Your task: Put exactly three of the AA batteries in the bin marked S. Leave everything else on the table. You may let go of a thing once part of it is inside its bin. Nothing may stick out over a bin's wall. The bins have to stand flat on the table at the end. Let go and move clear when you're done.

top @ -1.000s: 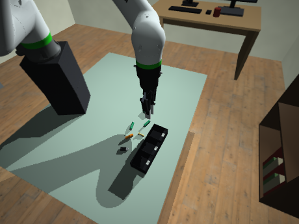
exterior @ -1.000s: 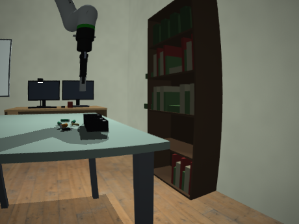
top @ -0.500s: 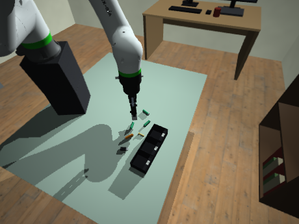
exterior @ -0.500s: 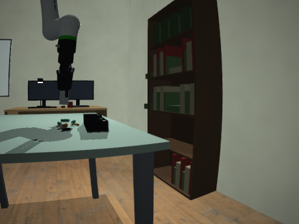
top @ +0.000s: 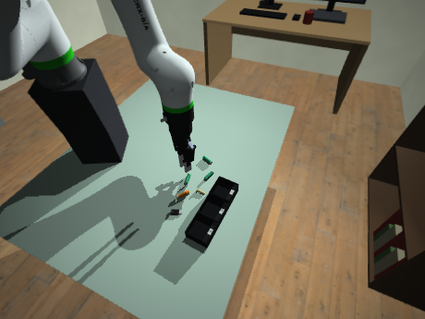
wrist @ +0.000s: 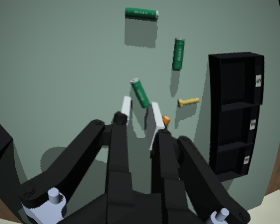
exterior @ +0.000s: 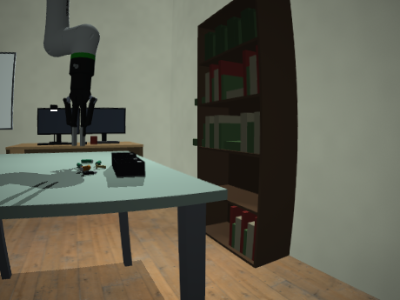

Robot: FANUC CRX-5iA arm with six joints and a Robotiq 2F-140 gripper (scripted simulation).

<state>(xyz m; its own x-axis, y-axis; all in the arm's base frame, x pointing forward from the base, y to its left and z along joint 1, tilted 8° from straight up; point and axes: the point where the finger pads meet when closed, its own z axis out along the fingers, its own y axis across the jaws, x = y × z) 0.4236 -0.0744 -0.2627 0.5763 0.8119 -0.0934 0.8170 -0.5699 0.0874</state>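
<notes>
My hand is 10 cm above the orange battery, 8 cm to the left of it and 1 cm short of it. From my hand the other things lie so: small dark piece: 15 cm to the right, 11 cm below, 1 cm ahead; then small yellow piece: 10 cm below, 6 cm ahead, 4 cm to the right.
</notes>
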